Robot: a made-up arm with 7 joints. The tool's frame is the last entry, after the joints. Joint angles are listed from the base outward. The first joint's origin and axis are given. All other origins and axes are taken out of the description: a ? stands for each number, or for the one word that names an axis. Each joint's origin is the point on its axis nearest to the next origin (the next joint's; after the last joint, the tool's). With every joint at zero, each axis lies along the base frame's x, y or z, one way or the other. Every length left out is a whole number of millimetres.
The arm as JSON. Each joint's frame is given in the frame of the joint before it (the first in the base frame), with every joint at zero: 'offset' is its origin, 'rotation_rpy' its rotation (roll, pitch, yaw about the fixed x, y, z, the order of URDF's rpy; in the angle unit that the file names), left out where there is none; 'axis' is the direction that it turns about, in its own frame. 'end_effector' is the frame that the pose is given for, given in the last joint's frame.
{
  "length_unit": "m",
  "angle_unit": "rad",
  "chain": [
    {
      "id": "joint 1",
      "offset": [
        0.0,
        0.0,
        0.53
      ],
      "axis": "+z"
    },
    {
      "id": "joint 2",
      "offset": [
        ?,
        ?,
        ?
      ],
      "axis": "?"
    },
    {
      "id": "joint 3",
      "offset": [
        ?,
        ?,
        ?
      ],
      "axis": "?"
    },
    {
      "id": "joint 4",
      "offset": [
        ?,
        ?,
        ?
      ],
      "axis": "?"
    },
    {
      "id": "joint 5",
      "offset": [
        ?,
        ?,
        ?
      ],
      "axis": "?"
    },
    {
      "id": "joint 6",
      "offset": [
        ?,
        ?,
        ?
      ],
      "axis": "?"
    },
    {
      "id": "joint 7",
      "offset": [
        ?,
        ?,
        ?
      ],
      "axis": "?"
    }
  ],
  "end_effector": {
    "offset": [
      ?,
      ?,
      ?
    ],
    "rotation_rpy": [
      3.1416,
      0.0,
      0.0
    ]
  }
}
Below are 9 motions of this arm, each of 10 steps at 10 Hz.
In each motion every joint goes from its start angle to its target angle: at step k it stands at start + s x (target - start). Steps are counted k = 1, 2, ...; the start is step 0. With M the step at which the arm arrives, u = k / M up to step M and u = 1 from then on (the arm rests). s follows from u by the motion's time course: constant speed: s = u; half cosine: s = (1 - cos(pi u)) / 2; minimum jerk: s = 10 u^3 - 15 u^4 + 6 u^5.
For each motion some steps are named. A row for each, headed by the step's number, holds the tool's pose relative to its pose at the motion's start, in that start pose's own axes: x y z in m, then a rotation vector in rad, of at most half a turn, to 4 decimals.
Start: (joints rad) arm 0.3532 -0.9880 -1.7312 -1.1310 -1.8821 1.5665 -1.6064
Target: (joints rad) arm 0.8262 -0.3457 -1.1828 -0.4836 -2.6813 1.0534 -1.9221
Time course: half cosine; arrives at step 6
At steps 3, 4, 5, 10:
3: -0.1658 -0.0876 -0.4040 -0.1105 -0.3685 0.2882
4: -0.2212 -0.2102 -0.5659 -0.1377 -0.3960 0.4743
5: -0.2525 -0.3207 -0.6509 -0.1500 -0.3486 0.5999
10: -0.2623 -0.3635 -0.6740 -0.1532 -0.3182 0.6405

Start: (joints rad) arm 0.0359 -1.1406 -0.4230 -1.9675 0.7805 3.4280 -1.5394
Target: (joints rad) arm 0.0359 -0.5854 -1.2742 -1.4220 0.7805 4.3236 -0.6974
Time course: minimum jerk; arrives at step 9
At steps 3, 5, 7, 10:
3: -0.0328 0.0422 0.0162 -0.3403 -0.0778 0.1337
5: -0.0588 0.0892 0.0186 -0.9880 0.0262 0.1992
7: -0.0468 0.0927 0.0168 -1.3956 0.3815 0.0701
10: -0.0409 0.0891 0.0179 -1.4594 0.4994 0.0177

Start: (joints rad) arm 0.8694 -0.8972 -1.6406 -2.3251 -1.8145 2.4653 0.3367
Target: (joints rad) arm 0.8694 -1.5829 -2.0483 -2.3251 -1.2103 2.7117 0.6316
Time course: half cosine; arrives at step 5
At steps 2, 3, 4, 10:
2: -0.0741 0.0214 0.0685 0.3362 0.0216 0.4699
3: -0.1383 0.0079 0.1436 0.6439 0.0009 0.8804
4: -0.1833 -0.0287 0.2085 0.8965 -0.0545 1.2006
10: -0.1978 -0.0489 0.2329 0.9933 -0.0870 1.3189

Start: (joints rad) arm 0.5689 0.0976 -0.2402 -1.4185 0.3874 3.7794 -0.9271
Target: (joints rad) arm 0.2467 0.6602 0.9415 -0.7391 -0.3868 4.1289 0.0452
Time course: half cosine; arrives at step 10
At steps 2, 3, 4, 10:
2: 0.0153 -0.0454 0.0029 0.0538 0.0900 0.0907
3: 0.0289 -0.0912 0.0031 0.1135 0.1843 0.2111
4: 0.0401 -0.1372 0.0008 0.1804 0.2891 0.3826
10: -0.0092 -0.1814 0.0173 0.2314 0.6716 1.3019

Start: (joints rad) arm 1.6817 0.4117 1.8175 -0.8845 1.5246 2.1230 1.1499
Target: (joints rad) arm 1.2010 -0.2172 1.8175 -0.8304 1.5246 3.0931 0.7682
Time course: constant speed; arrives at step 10
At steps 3, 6, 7, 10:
3: -0.0425 0.0499 0.0612 0.1624 0.2787 -0.2773
6: -0.0498 0.1117 0.1216 0.3085 0.5525 -0.5810
7: -0.0439 0.1338 0.1404 0.3533 0.6424 -0.6869
10: -0.0008 0.2012 0.1884 0.4757 0.9068 -1.0156

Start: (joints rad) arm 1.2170 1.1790 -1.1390 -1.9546 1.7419 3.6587 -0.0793
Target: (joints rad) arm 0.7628 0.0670 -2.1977 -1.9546 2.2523 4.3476 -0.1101
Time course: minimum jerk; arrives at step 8
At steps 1, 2, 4, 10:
1: 0.0147 0.0016 0.0051 -0.0156 0.0208 0.0299
2: 0.0937 0.0175 0.0320 -0.1094 0.1352 0.1893
4: 0.3934 0.2245 0.1100 -0.7075 0.6583 0.8233
10: 0.5471 0.6440 0.0369 -1.8132 1.2090 1.3648

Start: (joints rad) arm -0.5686 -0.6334 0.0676 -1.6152 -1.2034 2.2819 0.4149
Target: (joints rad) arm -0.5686 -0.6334 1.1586 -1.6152 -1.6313 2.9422 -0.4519
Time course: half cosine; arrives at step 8
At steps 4, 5, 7, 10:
4: 0.0040 -0.1390 -0.3150 0.1298 0.8623 -0.6802
5: -0.0410 -0.1611 -0.4321 0.0849 1.2276 -0.8890
7: -0.1376 -0.1617 -0.5750 -0.0844 1.7671 -1.0985
10: -0.1536 -0.1591 -0.5923 -0.1191 1.8441 -1.1174

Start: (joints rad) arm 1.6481 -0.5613 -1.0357 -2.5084 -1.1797 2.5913 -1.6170
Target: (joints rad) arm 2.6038 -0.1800 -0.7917 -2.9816 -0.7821 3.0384 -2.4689
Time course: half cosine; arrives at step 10
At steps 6, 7, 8, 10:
6: 0.3673 0.0893 -0.0427 -0.3696 0.4102 -1.2141
7: 0.4326 0.0623 -0.0600 -0.4413 0.4735 -1.4607
8: 0.4767 0.0325 -0.0729 -0.4956 0.5174 -1.6535
10: 0.5086 0.0022 -0.0829 -0.5403 0.5503 -1.8180

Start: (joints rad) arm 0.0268 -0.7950 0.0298 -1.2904 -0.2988 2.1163 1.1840
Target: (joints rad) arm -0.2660 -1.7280 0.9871 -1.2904 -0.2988 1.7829 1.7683
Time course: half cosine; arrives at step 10
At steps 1, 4, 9, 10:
1: -0.0087 -0.0022 -0.0226 0.0198 0.0020 0.0037
4: -0.1802 0.0100 -0.3085 0.2595 0.0394 -0.0026
9: -0.7606 0.2827 -0.6102 0.5818 0.2180 -0.2422
10: -0.7856 0.2994 -0.6104 0.5902 0.2288 -0.2555

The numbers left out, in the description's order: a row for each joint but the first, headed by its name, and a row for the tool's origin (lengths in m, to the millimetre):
joint 2: xyz 0.0 0.0 0.0, axis +y
joint 3: xyz 0.0 0.0 0.445, axis +z
joint 4: xyz 0.067 0.0 0.0, axis -y
joint 5: xyz -0.092 0.0 0.431, axis +z
joint 6: xyz 0.0 0.0 0.0, axis -y
joint 7: xyz 0.114 0.0 0.0, axis -z
tool: xyz 0.0 0.0 0.0

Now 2 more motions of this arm.
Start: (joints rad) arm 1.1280 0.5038 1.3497 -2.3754 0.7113 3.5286 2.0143
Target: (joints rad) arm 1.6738 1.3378 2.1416 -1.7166 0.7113 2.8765 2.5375
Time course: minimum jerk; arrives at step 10
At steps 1, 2, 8, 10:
1: -0.0028 0.0027 0.0021 -0.0157 -0.0047 0.0053
2: -0.0191 0.0185 0.0134 -0.1064 -0.0300 0.0369
8: -0.2748 0.1752 0.0476 -1.7282 -0.1252 0.7422
10: -0.2852 0.1692 0.0531 -1.8269 -0.1158 0.7957

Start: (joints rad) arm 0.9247 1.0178 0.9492 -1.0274 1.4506 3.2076 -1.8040
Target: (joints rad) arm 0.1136 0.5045 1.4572 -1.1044 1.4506 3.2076 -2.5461
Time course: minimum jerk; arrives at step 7
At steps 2, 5, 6, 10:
2: 0.0764 0.0228 -0.0574 -0.0338 0.1064 -0.1026
5: 0.3423 0.0006 -0.3819 -0.3339 0.4756 -0.7776
6: 0.3677 -0.0252 -0.4295 -0.4009 0.5035 -0.9148
10: 0.3719 -0.0307 -0.4380 -0.4140 0.5074 -0.9416

